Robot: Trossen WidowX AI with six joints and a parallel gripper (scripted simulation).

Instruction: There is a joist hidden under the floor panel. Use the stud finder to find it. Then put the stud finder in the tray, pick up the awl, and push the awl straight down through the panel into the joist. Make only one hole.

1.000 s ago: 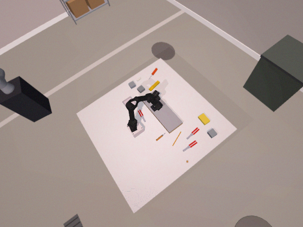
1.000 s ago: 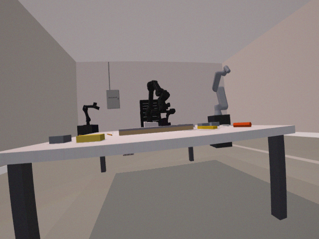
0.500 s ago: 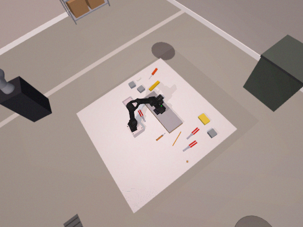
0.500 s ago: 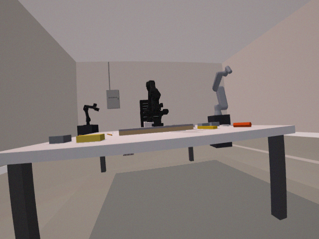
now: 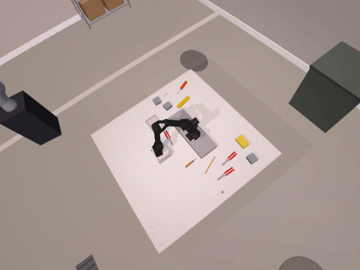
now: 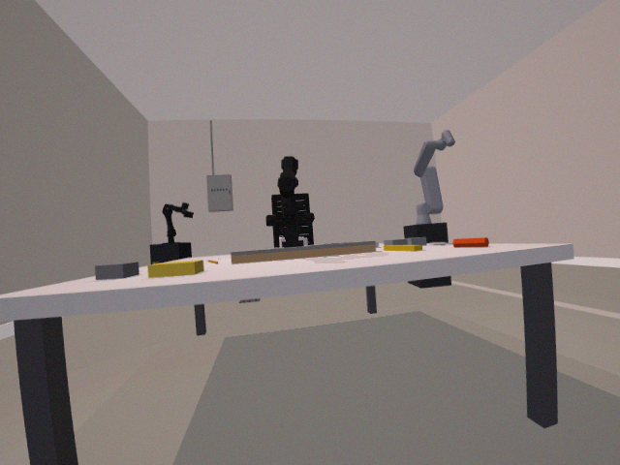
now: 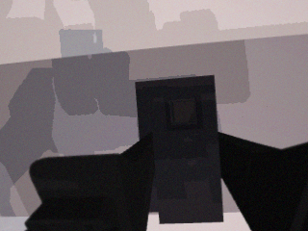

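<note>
My gripper tip is 320 mm to the right of the pink tray, 270 mm past it and 50 mm above it. The rest, counted from my gripper tip: stud finder: 20 mm above, 10 mm ahead; awl: 210 mm to the right, 140 mm behind, 60 mm below; square light: 30 mm above, 20 mm ahead.
</note>
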